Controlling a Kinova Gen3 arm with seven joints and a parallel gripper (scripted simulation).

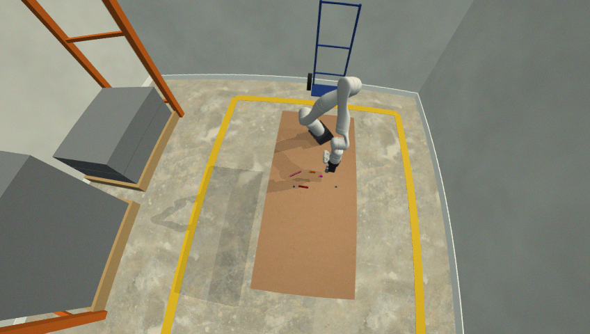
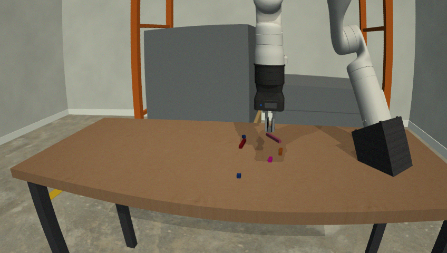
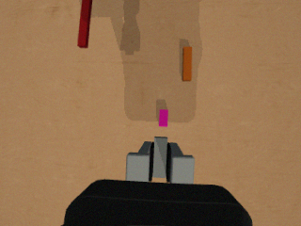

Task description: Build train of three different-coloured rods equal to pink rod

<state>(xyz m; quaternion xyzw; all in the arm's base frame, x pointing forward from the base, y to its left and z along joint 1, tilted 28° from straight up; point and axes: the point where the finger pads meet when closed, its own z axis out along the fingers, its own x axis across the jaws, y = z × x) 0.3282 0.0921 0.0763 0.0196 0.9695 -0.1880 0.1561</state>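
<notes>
Now: the magenta rod 11 cm below my hand and 3 cm to the right of it. Round my hand: red rod (16 cm to the right, 11 cm below, 9 cm ahead); grey rod (1 cm below); orange rod (11 cm below, 9 cm to the right, 4 cm behind).
</notes>
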